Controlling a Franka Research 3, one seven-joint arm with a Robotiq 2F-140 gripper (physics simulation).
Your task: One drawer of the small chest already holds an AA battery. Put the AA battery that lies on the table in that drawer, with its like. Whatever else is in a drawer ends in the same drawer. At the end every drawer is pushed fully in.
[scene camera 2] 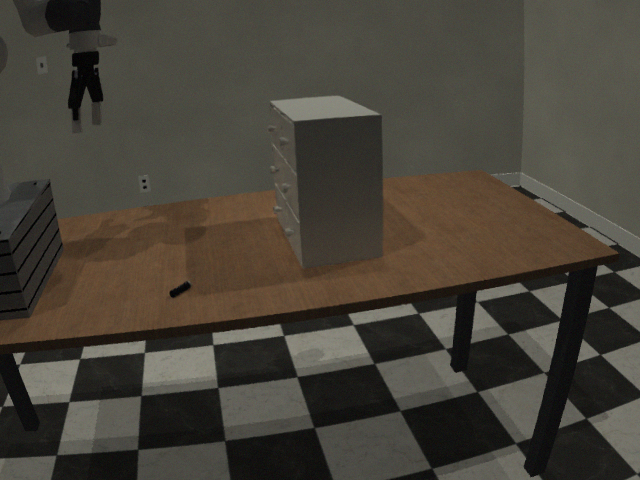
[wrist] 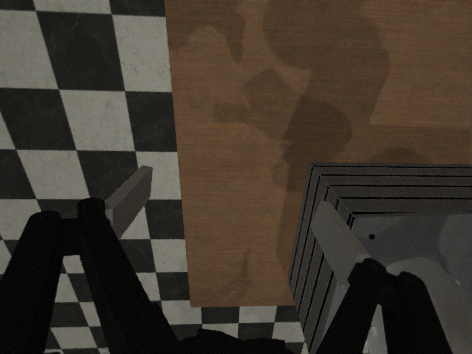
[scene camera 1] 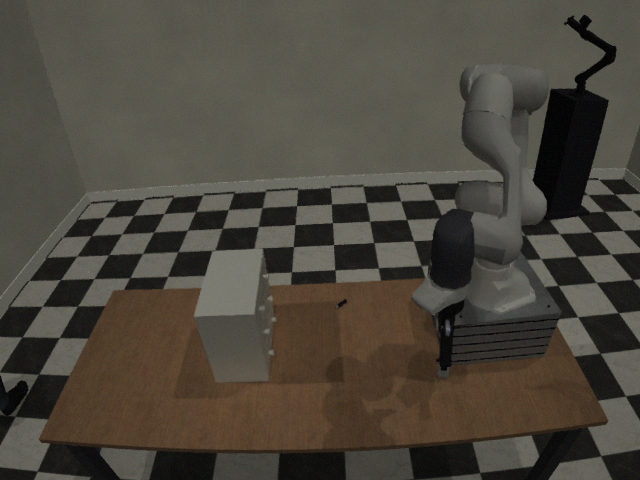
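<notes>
The small white chest (scene camera 1: 235, 346) (scene camera 2: 338, 186) stands upright on the table, with several round knobs on its front. Its three drawers look pushed in, and their contents are hidden. The small dark AA battery (scene camera 1: 341, 303) (scene camera 2: 179, 289) lies on its side on the table, apart from the chest and out from its knobbed front. My gripper (scene camera 1: 443, 370) (scene camera 2: 86, 121) (wrist: 235, 198) is open and empty, pointing down high above the table beside the robot's base. It is well away from the battery and the chest. Neither of those shows in the wrist view.
The grey slatted base block (scene camera 1: 498, 341) (scene camera 2: 36, 253) (wrist: 400, 195) carries the arm at one end of the wooden table (scene camera 1: 155, 413) (scene camera 2: 491, 222) (wrist: 225, 185). It stands close beside my gripper. A black pedestal (scene camera 1: 571, 149) with a thin black arm stands on the floor behind the robot.
</notes>
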